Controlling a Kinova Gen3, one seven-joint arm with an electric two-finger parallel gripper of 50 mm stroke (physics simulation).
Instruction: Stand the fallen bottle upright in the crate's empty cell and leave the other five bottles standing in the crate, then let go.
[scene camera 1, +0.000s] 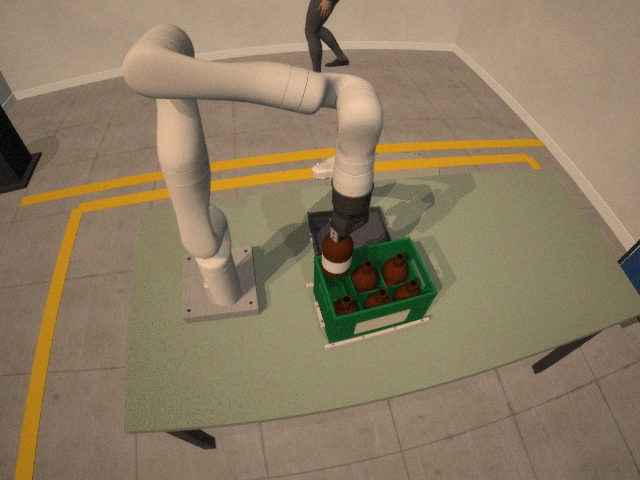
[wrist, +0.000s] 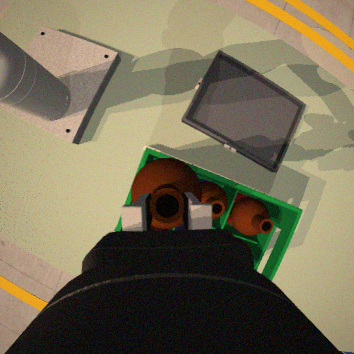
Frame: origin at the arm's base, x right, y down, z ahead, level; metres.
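Seen in the pictures: gripper, fingertip midpoint: (scene camera 1: 340, 235) (wrist: 166, 205); arm's base, link origin: (scene camera 1: 226, 292) (wrist: 51, 100).
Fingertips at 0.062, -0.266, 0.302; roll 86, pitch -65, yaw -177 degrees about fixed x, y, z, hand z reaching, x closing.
Note:
Pixels of each thing's top centre, then the offset from my fingertips to it, as dx, dy, dz. "spot": a spot on its surface instead.
- brown bottle with a white label, top centre: (wrist: 167, 205) (scene camera 1: 340, 226) -0.005, -0.026, -0.002
- green crate, top centre: (wrist: 209, 237) (scene camera 1: 376, 274) +0.042, +0.129, +0.092
- back-middle bottle, top centre: (wrist: 216, 208) (scene camera 1: 368, 263) -0.002, +0.141, +0.086
- back-right bottle, top centre: (wrist: 266, 225) (scene camera 1: 400, 256) -0.007, +0.141, +0.179
- dark shallow tray, surface spot: (wrist: 247, 110) spot: -0.230, +0.299, +0.114
My gripper (scene camera 1: 338, 234) (wrist: 166, 205) is shut on the neck of a brown bottle with a white label (scene camera 1: 337, 249) (wrist: 165, 173). The bottle is about upright over the back-left cell of the green crate (scene camera 1: 342, 328) (wrist: 288, 236), the cell nearest the dark tray and the robot base. Its label shows above the crate and it stands higher than the others. Whether its bottom has entered the cell is hard to tell. The other five bottles stand in their cells, among them the back-middle bottle (scene camera 1: 364, 279) (wrist: 212, 192) and back-right bottle (scene camera 1: 394, 271) (wrist: 247, 216).
A dark shallow tray (scene camera 1: 378, 232) (wrist: 247, 110) lies just behind the crate. Pale strips (scene camera 1: 377, 333) line the crate's foot. The robot's base plate (scene camera 1: 196, 294) (wrist: 95, 82) is to the left. A person (scene camera 1: 314, 33) is beyond the table.

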